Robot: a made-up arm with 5 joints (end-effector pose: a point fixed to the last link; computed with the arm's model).
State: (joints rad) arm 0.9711 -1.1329 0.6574 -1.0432 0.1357
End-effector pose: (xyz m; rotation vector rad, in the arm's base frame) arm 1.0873 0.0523 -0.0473 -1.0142 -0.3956 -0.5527
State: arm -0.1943 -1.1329 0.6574 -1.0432 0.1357
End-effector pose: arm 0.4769 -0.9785 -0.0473 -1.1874 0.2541 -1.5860
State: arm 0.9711 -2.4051 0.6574 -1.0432 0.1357
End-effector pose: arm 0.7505 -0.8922 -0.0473 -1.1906 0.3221 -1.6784
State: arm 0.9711 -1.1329 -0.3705 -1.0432 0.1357
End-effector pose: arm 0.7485 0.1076 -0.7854 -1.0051 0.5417 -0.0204
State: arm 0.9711 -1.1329 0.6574 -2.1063 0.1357
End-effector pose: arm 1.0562 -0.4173 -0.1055 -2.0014 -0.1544 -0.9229
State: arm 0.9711 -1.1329 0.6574 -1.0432 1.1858
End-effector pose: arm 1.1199 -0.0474 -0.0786 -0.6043 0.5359 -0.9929
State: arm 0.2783 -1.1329 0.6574 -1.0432 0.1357
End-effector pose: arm 0.8700 -0.6542 -0.0473 -1.1459 -0.0292 -1.1714
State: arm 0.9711 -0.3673 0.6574 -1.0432 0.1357
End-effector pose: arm 0.6926 0.5440 -0.0473 -0.7823 -0.7357 0.1373
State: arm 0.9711 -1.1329 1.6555 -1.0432 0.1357
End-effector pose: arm 0.6602 0.1220 0.6166 -0.8332 -1.3244 -1.0185
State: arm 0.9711 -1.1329 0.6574 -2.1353 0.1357
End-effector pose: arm 1.0510 -0.4292 -0.1014 -2.0282 -0.1459 -0.9324
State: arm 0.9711 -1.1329 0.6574 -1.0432 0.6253
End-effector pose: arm 1.1133 0.0064 -0.0520 -0.8436 0.0389 -0.7762
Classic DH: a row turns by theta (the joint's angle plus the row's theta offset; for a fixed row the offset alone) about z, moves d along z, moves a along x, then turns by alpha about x. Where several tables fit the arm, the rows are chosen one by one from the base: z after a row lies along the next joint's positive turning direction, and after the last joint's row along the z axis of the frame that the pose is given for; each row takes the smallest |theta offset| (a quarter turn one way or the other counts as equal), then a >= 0, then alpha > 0; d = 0 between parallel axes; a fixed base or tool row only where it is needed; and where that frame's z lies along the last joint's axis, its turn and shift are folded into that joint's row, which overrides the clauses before.
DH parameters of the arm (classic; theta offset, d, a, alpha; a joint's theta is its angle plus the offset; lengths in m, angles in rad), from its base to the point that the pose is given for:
joint 1: 1.5687 0 -0.339 0
joint 2: -1.5687 -0.1123 -0.0674 1.5708
joint 3: -1.5708 -0.0744 0.0912 -1.5708
joint 4: 0 0.6095 -0.004 -1.5708
joint 5: -1.5708 0.4619 0.0733 1.5708
tool (fixed): 0 0.081 0 0

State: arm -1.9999 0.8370 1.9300 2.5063 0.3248
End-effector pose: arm -0.7880 0.4170 0.4995 0.4929 -0.9340 1.3569
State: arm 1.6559 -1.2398 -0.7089 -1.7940 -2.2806
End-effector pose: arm 0.3087 -0.0079 -0.8503 0.0891 -1.1966 2.2994
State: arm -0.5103 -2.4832 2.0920 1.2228 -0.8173
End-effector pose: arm 0.5420 -0.3170 0.2186 -2.0148 -1.3491 -0.1799
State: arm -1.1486 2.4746 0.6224 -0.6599 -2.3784
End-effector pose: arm -0.5979 0.5103 -0.1271 -1.2342 2.5737 -0.7015
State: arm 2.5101 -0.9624 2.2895 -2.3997 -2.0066
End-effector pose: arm 0.4405 0.1913 0.5510 1.3635 2.6260 0.7074
